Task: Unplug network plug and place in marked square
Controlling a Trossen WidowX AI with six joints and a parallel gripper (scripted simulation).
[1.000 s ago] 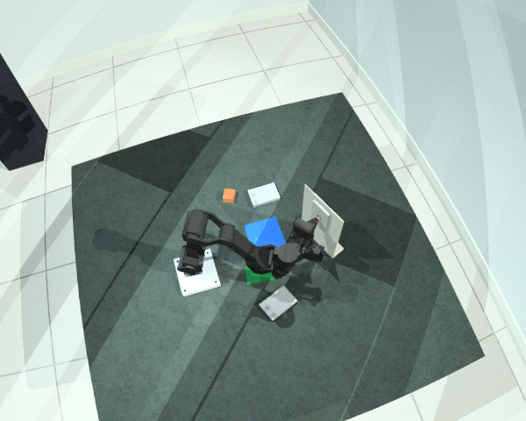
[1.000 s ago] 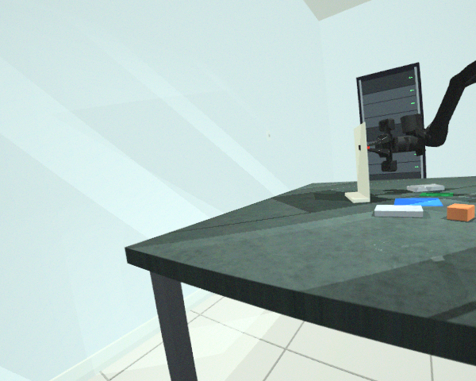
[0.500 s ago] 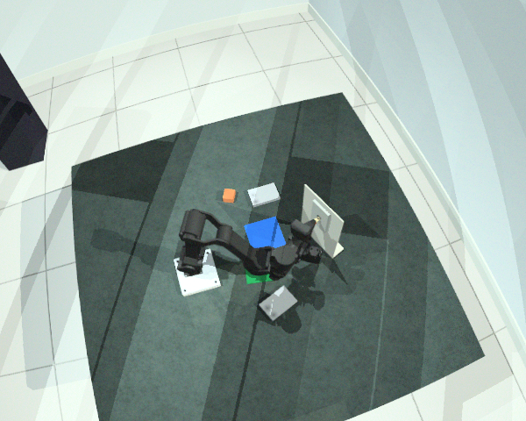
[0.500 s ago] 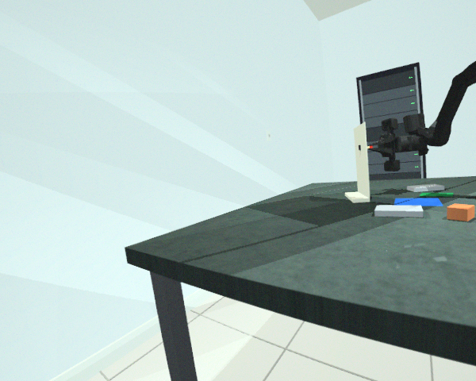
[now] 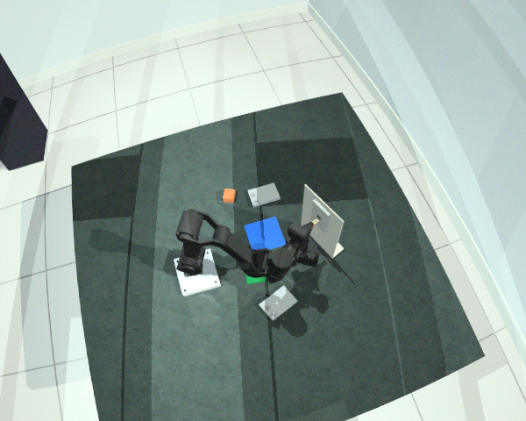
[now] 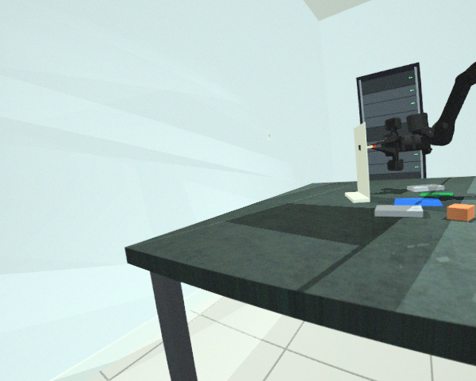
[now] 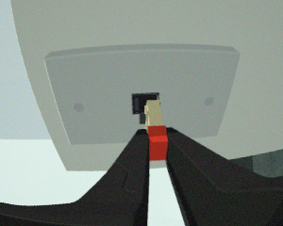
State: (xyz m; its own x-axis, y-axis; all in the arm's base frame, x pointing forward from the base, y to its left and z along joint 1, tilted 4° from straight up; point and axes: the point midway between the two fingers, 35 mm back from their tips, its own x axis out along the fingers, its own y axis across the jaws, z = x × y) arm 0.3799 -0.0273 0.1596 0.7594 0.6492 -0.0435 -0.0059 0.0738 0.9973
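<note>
The blue marked square lies 140 mm behind my gripper tip, 90 mm to the left of it and 180 mm below it. Also, from my gripper tip: green square: 190 mm behind, 50 mm to the right, 180 mm below; red plug: 10 mm ahead; white upright panel: 40 mm ahead, 20 mm to the left, 70 mm below.
</note>
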